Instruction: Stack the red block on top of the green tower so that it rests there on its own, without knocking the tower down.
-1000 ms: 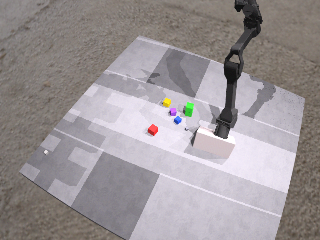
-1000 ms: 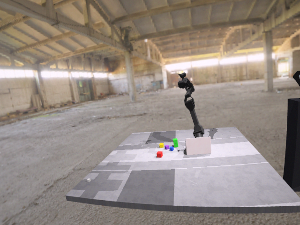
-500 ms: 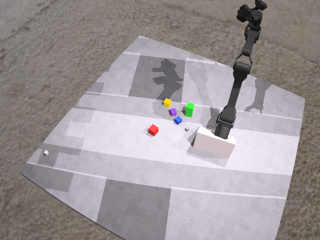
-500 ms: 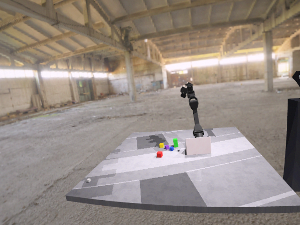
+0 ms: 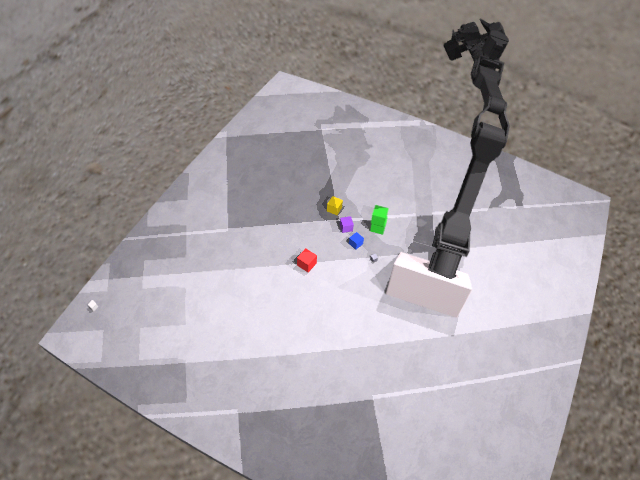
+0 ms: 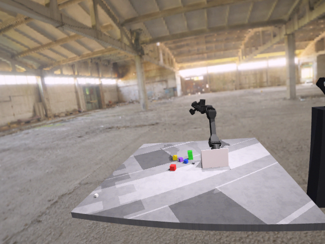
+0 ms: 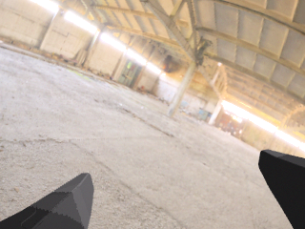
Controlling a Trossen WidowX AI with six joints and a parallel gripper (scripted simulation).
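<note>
The red block is 80 mm ahead of my gripper tip, 780 mm to the left of it and 380 mm below it. Round my gripper tip: yellow block: 120 mm ahead, 570 mm to the left, 380 mm below; purple block: 60 mm ahead, 610 mm to the left, 380 mm below; blue block: 10 mm ahead, 650 mm to the left, 380 mm below.
</note>
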